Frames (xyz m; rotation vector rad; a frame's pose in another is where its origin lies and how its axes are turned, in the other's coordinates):
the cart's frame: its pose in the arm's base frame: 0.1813 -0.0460 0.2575 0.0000 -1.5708 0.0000
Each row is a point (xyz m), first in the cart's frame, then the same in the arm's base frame.
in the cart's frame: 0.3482 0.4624 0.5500
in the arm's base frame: -0.3687 0.4164 0.6057
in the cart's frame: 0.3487 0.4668 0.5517
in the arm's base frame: -0.3704 0.4208 0.6062
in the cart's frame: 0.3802 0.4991 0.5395
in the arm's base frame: -0.3582 0.4531 0.6377
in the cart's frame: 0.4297 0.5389 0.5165
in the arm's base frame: -0.3352 0.4929 0.6872
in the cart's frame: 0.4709 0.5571 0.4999
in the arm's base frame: -0.3186 0.5111 0.7284
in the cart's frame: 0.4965 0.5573 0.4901
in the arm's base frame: -0.3088 0.5113 0.7540
